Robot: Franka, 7 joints.
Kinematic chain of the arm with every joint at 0, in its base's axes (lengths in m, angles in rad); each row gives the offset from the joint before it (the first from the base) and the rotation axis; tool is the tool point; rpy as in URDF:
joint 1: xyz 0 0 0.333 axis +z
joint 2: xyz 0 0 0 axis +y
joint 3: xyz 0 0 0.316 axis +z
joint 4: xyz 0.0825 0 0 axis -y
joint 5: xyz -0.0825 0 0.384 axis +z
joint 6: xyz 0 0 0 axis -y
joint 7: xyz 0.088 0 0 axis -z
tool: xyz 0 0 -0.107 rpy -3.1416 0 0
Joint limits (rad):
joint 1: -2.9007..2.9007
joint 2: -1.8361..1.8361
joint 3: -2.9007..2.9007
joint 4: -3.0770..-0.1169
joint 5: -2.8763..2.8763
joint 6: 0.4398..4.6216
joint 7: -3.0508..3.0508
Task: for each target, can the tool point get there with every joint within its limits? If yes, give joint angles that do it. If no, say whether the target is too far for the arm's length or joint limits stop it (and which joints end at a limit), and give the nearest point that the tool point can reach.
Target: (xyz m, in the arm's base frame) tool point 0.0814 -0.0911 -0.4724
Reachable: no: joint limits stop it (at a limit: joint 2) | nearest point 0.1027 -0.1149 -0.3448 | short by 0.132 m
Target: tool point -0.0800 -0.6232 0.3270
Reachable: yes | joints 0.8193 -0.8889 -2.1190 -1.8623 0.6891 4.1846 1.9694
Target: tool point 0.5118 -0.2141 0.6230
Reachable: yes | joints -1.7491 -0.4586 1.1165 -1.8830 -2.4380 2.7442 -2.4424
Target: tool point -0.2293 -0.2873 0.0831
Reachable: yes | joints -0.7587 -1.4051 -2.0748 -2.6510 0.6260 2.8914 0.1599
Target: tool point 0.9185 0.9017 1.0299
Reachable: no: too far | nearest point 0.5383 0.5285 0.7415 | short by 0.606 m
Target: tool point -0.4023 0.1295 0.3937
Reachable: yes | joints 0.9922 0.5501 1.6067 -2.6617 -1.0739 3.6219 -0.6290
